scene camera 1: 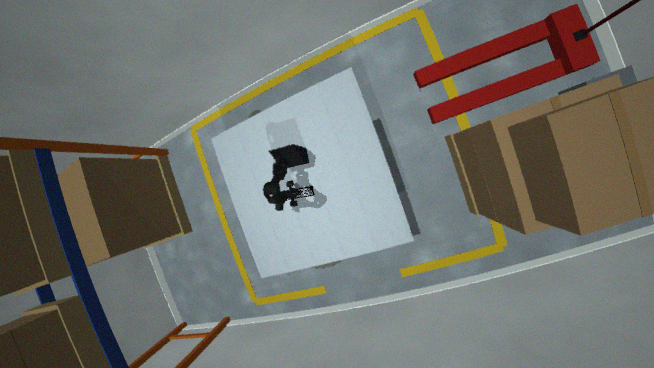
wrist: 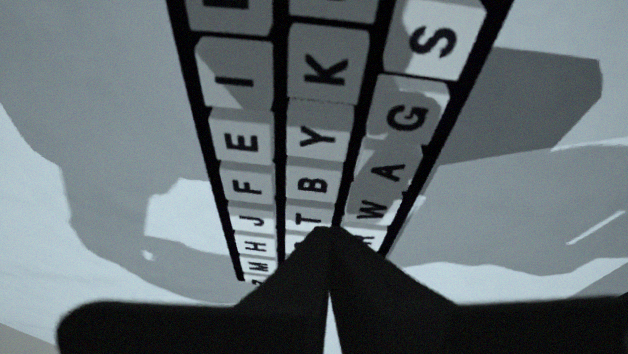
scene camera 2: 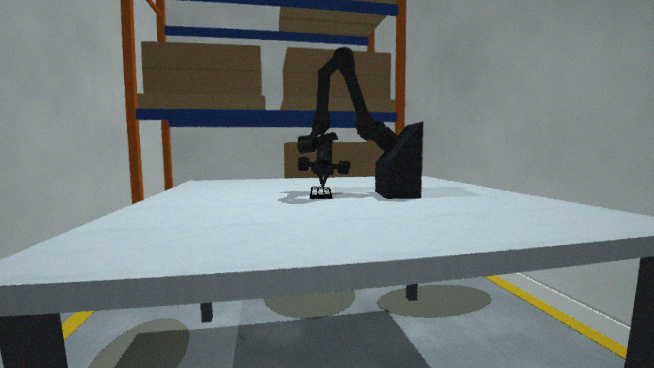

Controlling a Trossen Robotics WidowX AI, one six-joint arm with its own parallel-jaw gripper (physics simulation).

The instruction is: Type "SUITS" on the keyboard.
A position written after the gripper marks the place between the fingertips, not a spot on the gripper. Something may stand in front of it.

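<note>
You'd see the gripper (scene camera 2: 322, 186) in the scene view. The wrist camera has a black keyboard (wrist: 303, 120), and it shows the gripper (wrist: 327, 239) as well.
</note>
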